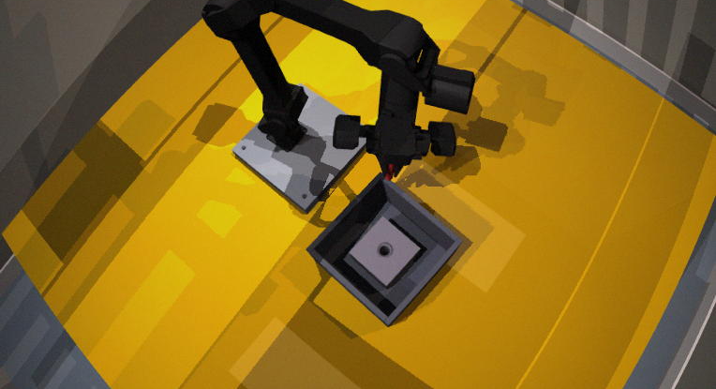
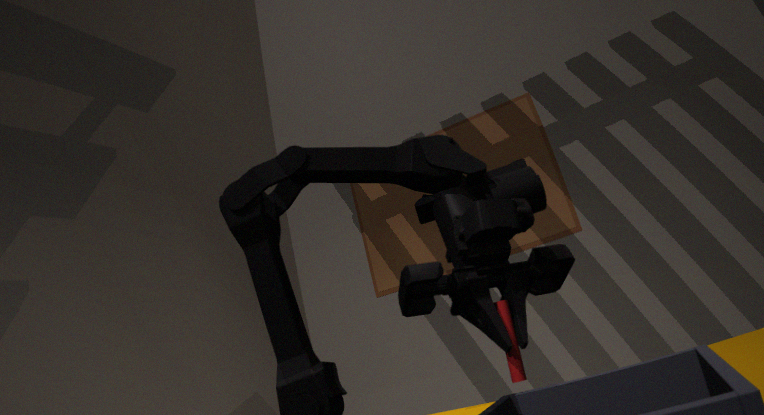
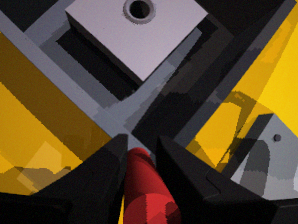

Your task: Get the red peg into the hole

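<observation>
Right now my gripper tip is 60 mm short of the light grey plate, 100 mm to the left of it and 90 mm above it. The rest, counted from my gripper tip: grey box (60 mm ahead, 100 mm to the right, 110 mm below); red peg (10 mm behind, 10 mm to the left, 10 mm above).
</observation>
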